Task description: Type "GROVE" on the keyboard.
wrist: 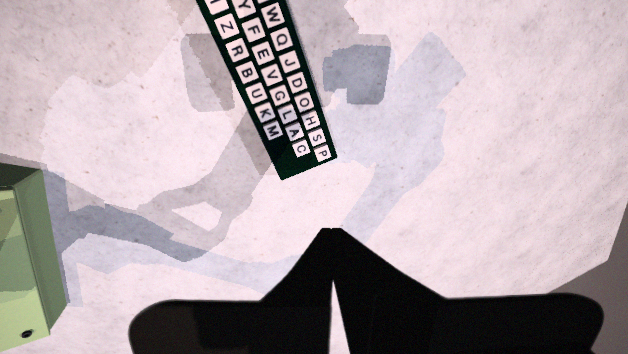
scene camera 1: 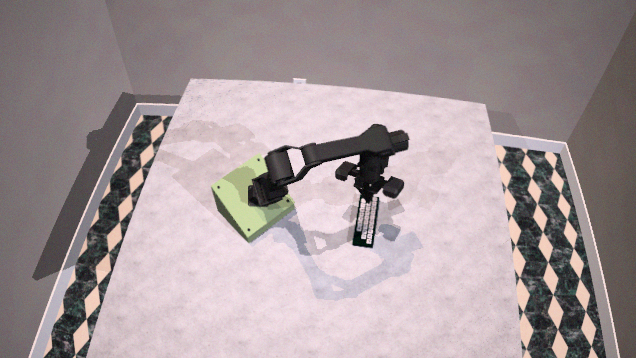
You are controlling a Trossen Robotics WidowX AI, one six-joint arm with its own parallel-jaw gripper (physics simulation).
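Seen in the pictures: gripper, fingertip midpoint: (wrist: 330,237) (scene camera 1: 368,202); arm's base, link origin: (scene camera 1: 258,196).
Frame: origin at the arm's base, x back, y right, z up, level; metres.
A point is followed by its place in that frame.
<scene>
The keyboard (scene camera 1: 367,223) @(x -0.327, y 0.113, z -0.065 m) (wrist: 290,166) @(x -0.283, y 0.167, z -0.069 m) is a narrow dark green board with white letter keys, lying on the table; its upper end runs out of the wrist view. In the wrist view the G key (wrist: 279,95) @(x -0.323, y 0.107, z -0.064 m), R key (wrist: 237,49) @(x -0.322, y 0.058, z -0.064 m), O key (wrist: 304,102) @(x -0.335, y 0.126, z -0.064 m), V key (wrist: 271,74) @(x -0.329, y 0.090, z -0.064 m) and E key (wrist: 262,53) @(x -0.335, y 0.073, z -0.064 m) are readable. My gripper (scene camera 1: 369,199) @(x -0.307, y 0.137, z 0.087 m) (wrist: 330,237) @(x -0.307, y 0.137, z 0.087 m) is shut and empty. In the scene view its tips overlap the keyboard's far end. In the wrist view they point towards the board's plain end across a gap. Their height above the table is hard to tell.
The arm rises from a light green wedge-shaped base (scene camera 1: 235,200) @(x 0.071, y 0.017, z 0.015 m) (wrist: 42,250) @(x -0.042, y 0.055, z -0.063 m) left of the keyboard. The pale table (scene camera 1: 300,325) @(x -0.067, y 0.411, z -0.082 m) (wrist: 475,200) @(x -0.433, y 0.398, z -0.082 m) carries overlapping arm shadows around the keyboard. Grey walls stand behind, and a patterned floor (scene camera 1: 545,250) shows beyond the table's sides.
</scene>
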